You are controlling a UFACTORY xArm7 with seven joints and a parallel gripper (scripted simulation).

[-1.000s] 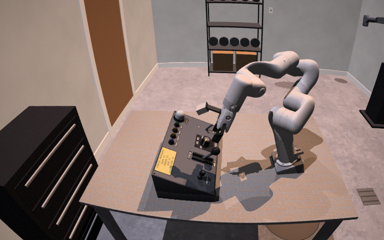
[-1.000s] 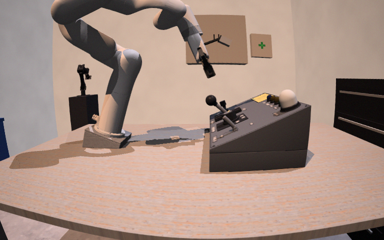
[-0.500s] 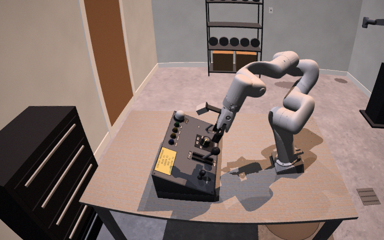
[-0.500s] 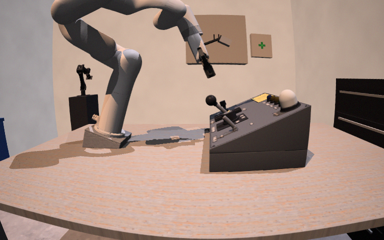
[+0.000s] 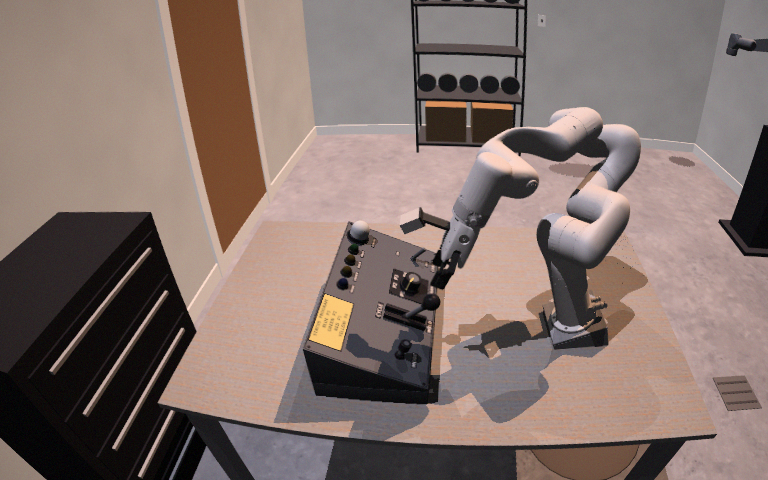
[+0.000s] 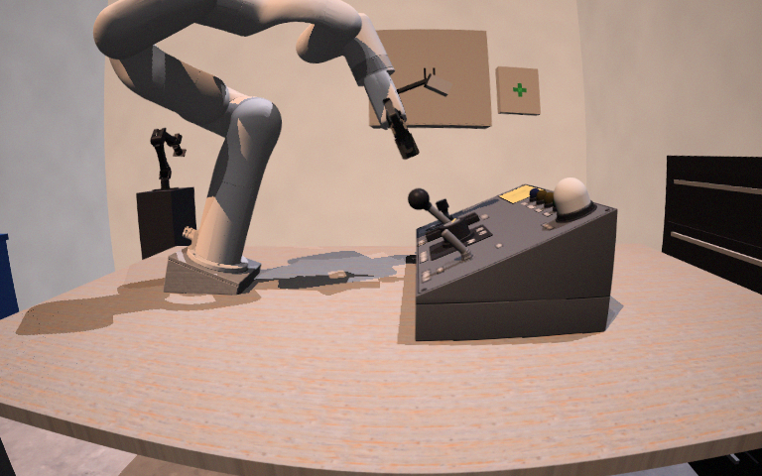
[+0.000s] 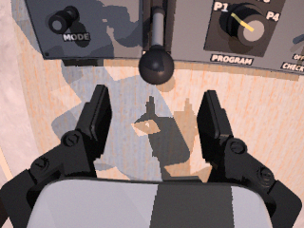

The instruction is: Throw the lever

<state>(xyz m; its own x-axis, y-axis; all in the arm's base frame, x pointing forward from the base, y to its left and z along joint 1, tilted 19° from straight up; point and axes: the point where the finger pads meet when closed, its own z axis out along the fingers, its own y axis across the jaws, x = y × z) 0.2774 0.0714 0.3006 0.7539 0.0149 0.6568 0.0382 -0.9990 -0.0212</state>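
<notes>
Right now my hand is 15 cm above the dark grey console, 11 cm short of it and 6 cm to the left of it. Round my hand: small mode toggle 12 cm to the left, 12 cm below, 7 cm ahead; then program rotary knob 13 cm below, 11 cm to the right, 8 cm ahead.
</notes>
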